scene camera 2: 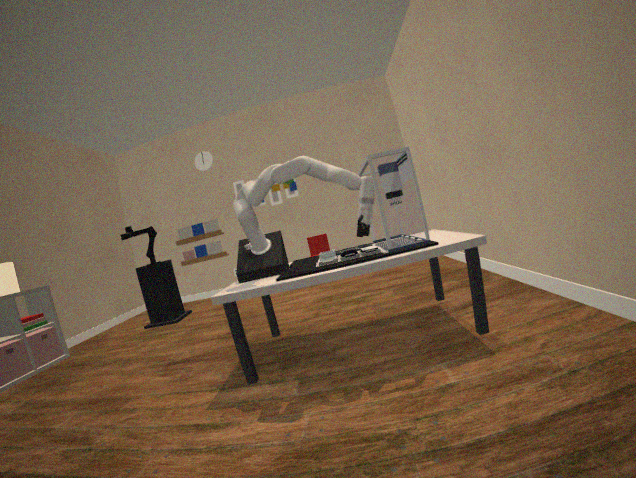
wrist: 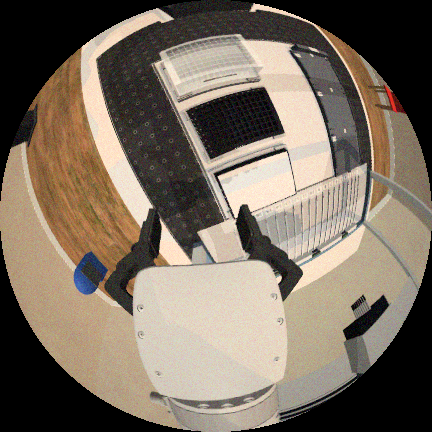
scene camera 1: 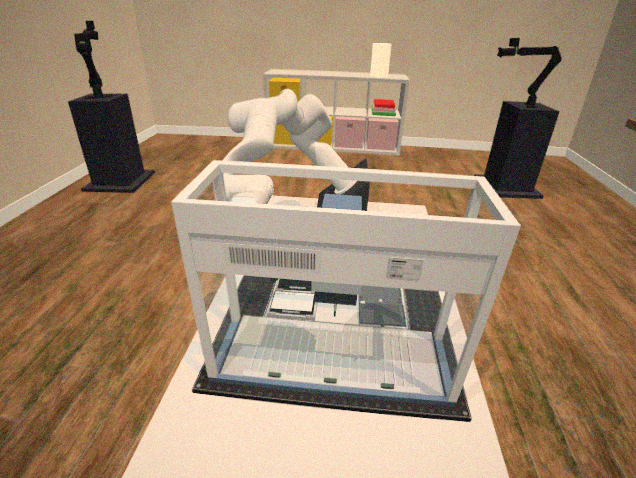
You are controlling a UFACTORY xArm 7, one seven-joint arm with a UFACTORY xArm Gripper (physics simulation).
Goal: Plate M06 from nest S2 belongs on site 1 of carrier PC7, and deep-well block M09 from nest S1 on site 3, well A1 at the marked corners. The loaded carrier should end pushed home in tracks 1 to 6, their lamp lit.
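Places are measured from the arm's base along level axes (x ahead, y left, z up), in metres.
Pixels of known places: gripper, fingertip midpoint: point(scene camera 2: 362, 236) point(wrist: 198, 214); arm's base, origin of the base link: point(scene camera 2: 261, 246) point(scene camera 1: 347, 184).
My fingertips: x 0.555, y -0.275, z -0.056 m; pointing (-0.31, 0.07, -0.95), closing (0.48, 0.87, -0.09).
Note:
Ahead of a thing's pixels: the offset from my fingertips to its top centre. Level surfaces: height alone.
In the wrist view, a clear gridded deep-well block @(0.113 m left, 0.189 m back, 0.047 m down) point(wrist: 212, 60), a black gridded plate @(0.102 m left, 0.076 m back, 0.074 m down) point(wrist: 237, 122) and a white-topped plate point(wrist: 260, 182) point(scene camera 1: 292, 302) lie in a row of nests. Their labels are unreadable, so I cannot tell which nest is S1 or S2. A long dark grey tray @(0.361 m left, 0.054 m back, 0.070 m down) point(wrist: 330, 92) point(scene camera 1: 381, 305) with small pale marks, probably carrier PC7, bears no labware. The slatted track deck point(wrist: 320, 207) point(scene camera 1: 308, 354) adjoins them. Three small dark green blocks stand on its front edge. My gripper point(wrist: 198, 214) point(scene camera 2: 362, 232) is open and empty, high above the deck's high-numbered end; scene camera 1 does not show its fingers.
A white open frame point(scene camera 1: 344, 231) with a barcode panel surrounds the deck. A black perforated board @(0.100 m down) point(wrist: 142, 125) lies beneath the nests. A black box point(scene camera 2: 280, 251) stands by the arm's base, and a red panel point(scene camera 2: 318, 245) shows behind the table.

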